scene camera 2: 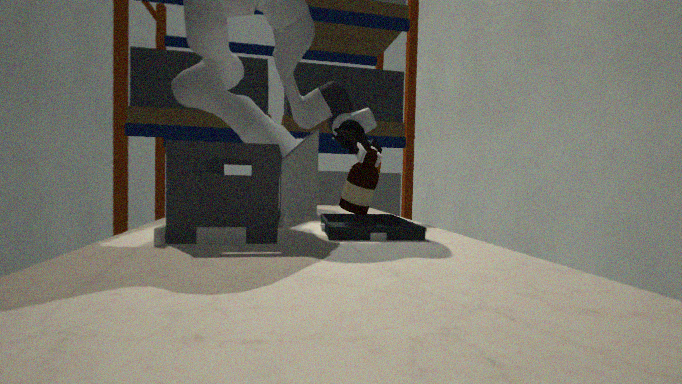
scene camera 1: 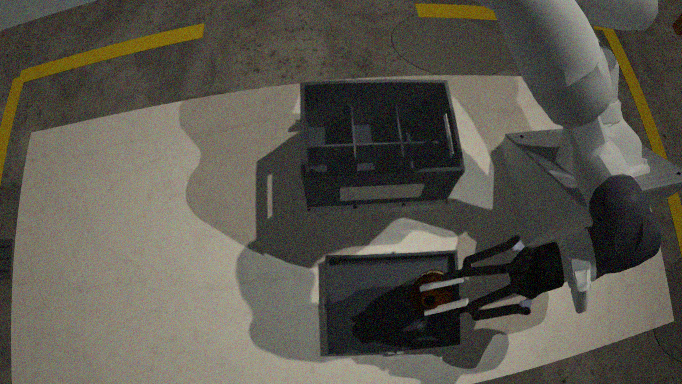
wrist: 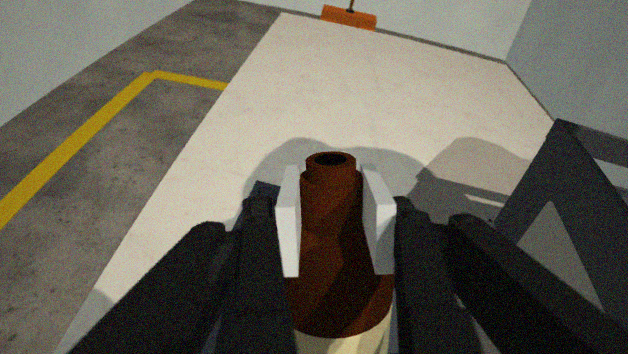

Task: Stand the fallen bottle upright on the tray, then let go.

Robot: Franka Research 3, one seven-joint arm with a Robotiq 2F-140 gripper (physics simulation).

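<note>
A brown bottle point(scene camera 1: 434, 278) point(scene camera 2: 363, 175) point(wrist: 340, 300) with a cream label is held by its neck, mouth up. In scene camera 2 it leans, its neck to the right and its base to the lower left. My gripper point(scene camera 1: 444, 296) point(scene camera 2: 369, 156) point(wrist: 330, 189) is shut on the bottle, one pale pad on each side of the neck. The dark, low-walled tray point(scene camera 1: 322, 300) point(scene camera 2: 350, 233) lies under the bottle, which is over its right part in scene camera 1. The base appears slightly above the tray; the exact gap cannot be told.
A tall dark box with compartments point(scene camera 1: 320, 190) point(scene camera 2: 222, 200) point(wrist: 555, 165) stands beside the tray, above it in scene camera 1 and to its left in scene camera 2. A shelf rack point(scene camera 2: 120, 125) with orange posts stands behind the arm. Shadows darken much of the tray.
</note>
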